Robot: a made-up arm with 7 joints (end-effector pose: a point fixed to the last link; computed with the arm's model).
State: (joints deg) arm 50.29 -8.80 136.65 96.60 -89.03 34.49 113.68
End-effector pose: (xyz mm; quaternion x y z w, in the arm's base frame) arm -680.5 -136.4 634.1 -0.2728 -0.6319 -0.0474 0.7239
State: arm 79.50 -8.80 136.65 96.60 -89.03 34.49 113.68
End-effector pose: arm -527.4 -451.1 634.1 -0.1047 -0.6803 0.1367 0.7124
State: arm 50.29 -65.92 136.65 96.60 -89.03 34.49 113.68
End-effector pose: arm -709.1 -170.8 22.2 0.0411 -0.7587 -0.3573 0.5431
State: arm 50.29 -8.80 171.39 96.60 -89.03 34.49 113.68
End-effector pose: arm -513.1 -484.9 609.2 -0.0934 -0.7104 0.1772 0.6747
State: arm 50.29 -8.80 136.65 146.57 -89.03 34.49 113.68
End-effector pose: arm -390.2 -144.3 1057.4 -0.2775 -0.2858 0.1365 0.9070
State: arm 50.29 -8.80 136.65 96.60 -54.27 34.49 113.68
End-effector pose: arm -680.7 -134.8 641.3 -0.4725 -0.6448 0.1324 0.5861
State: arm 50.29 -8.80 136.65 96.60 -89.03 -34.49 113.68
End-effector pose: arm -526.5 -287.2 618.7 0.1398 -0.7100 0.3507 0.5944
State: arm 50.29 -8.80 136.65 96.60 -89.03 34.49 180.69
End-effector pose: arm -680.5 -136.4 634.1 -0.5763 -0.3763 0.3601 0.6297
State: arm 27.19 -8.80 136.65 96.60 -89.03 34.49 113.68
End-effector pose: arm -679.4 141.6 634.1 -0.3938 -0.5645 -0.1913 0.6997
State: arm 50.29 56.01 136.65 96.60 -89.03 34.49 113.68
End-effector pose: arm -281.8 343.8 923.1 -0.5450 -0.3052 0.3139 0.7150
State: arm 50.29 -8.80 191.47 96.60 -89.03 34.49 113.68
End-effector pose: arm -333.0 -621.7 610.7 0.0153 -0.7265 0.3009 0.6176
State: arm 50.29 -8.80 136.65 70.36 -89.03 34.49 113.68
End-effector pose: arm -664.5 -105.2 360.5 -0.2494 -0.7697 -0.1425 0.5701
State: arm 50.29 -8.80 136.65 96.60 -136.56 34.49 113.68
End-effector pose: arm -681.1 -131.6 625.4 0.0365 -0.5220 -0.2829 0.8038
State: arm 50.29 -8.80 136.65 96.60 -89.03 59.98 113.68
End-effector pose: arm -677.9 -52.5 641.4 -0.4081 -0.5427 -0.1980 0.7069
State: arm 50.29 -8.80 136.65 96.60 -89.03 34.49 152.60
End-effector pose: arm -680.5 -136.4 634.1 -0.4678 -0.5049 0.1965 0.6983
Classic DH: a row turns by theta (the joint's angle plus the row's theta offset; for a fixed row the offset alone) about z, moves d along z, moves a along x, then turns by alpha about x. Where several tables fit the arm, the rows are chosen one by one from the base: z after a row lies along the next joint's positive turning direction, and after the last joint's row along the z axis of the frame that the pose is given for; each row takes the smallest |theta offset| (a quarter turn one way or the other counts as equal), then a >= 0, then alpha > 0; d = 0 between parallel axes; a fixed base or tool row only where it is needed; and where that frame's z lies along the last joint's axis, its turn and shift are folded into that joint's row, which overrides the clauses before.
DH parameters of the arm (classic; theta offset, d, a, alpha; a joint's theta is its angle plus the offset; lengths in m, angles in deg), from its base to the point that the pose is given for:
joint 1: 0 0.287 0 -90
joint 2: 0 0 0 90
joint 3: 0 0.264 0.063 90
joint 4: 0 0 0.093 90
joint 5: 0 0.41 0 90
joint 6: 0 0 0.118 -90
joint 7: 0 0.15 0 0

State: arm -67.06 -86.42 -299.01 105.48 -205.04 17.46 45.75
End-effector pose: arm 320.1 602.9 641.1 -0.5345 0.2206 -0.1815 0.7954
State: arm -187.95 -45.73 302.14 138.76 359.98 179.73 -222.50
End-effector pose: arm 250.5 182.3 693.0 0.9395 -0.0764 -0.1743 0.2849
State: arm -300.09 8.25 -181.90 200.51 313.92 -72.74 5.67
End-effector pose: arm 281.7 213.0 753.4 -0.1837 0.7028 -0.0023 0.6873
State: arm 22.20 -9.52 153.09 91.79 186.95 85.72 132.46
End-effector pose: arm -662.9 36.4 707.0 0.0134 -0.0974 -0.4401 0.8926
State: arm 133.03 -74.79 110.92 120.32 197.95 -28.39 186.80
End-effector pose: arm -4.9 -677.7 176.3 0.6711 -0.5280 0.0265 0.5197
